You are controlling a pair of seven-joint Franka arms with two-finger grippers.
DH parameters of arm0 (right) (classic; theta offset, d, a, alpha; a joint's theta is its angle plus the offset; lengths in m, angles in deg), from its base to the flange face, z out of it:
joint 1: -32.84 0.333 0 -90
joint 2: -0.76 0 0 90
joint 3: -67.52 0.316 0.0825 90
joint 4: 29.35 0 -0.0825 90
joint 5: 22.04 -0.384 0 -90
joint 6: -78.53 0 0.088 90
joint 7: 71.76 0.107 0 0
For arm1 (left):
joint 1: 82.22 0.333 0 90
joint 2: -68.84 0 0 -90
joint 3: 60.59 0.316 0.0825 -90
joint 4: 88.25 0 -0.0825 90
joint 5: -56.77 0.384 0 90
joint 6: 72.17 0 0.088 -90
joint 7: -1.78 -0.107 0 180
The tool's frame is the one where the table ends.
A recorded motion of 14 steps. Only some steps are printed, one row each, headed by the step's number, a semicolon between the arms.
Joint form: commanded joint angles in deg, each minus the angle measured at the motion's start. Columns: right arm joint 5, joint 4, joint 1, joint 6, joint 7, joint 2, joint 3; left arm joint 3, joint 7, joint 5, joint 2, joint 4, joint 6, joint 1.
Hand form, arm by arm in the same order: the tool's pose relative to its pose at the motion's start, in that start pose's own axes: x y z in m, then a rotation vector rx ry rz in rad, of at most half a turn. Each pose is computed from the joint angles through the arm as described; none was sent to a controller.
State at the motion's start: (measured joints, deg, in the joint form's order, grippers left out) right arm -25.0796 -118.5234 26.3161 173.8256 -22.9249 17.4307 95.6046; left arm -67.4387 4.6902 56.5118 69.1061 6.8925 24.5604 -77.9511
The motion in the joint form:
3: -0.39 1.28 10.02 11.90 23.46 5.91 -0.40; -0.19 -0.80 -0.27 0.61 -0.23 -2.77 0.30
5: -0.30 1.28 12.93 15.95 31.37 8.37 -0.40; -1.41 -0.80 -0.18 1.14 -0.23 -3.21 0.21
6: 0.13 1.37 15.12 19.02 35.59 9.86 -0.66; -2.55 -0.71 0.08 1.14 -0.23 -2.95 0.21
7: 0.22 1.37 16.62 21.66 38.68 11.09 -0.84; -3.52 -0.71 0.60 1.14 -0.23 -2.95 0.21
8: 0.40 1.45 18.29 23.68 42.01 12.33 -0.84; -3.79 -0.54 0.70 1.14 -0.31 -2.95 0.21
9: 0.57 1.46 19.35 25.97 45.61 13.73 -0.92; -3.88 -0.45 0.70 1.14 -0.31 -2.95 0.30
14: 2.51 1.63 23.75 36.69 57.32 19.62 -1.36; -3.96 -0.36 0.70 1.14 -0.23 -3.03 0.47
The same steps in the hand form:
3: -0.0429 -0.0917 0.0469 0.1074 0.0185 0.2612; -0.0075 -0.0006 -0.0037 -0.0019 -0.0339 0.0117
5: -0.0569 -0.1179 0.0714 0.1335 0.0057 0.3580; -0.0115 0.0121 -0.0082 0.0009 -0.0324 0.0348
6: -0.0674 -0.1352 0.0859 0.1564 0.0073 0.4020; -0.0119 0.0228 -0.0085 0.0053 -0.0277 0.0535
7: -0.0742 -0.1475 0.0978 0.1785 0.0035 0.4377; -0.0127 0.0313 -0.0084 0.0145 -0.0271 0.0711
8: -0.0853 -0.1606 0.1108 0.1902 -0.0046 0.4713; -0.0129 0.0337 -0.0091 0.0161 -0.0256 0.0730
9: -0.0891 -0.1698 0.1243 0.2053 -0.0141 0.5221; -0.0129 0.0337 -0.0091 0.0162 -0.0256 0.0714
14: -0.1064 -0.2057 0.1795 0.2854 -0.0369 0.6680; -0.0130 0.0328 -0.0083 0.0165 -0.0284 0.0683

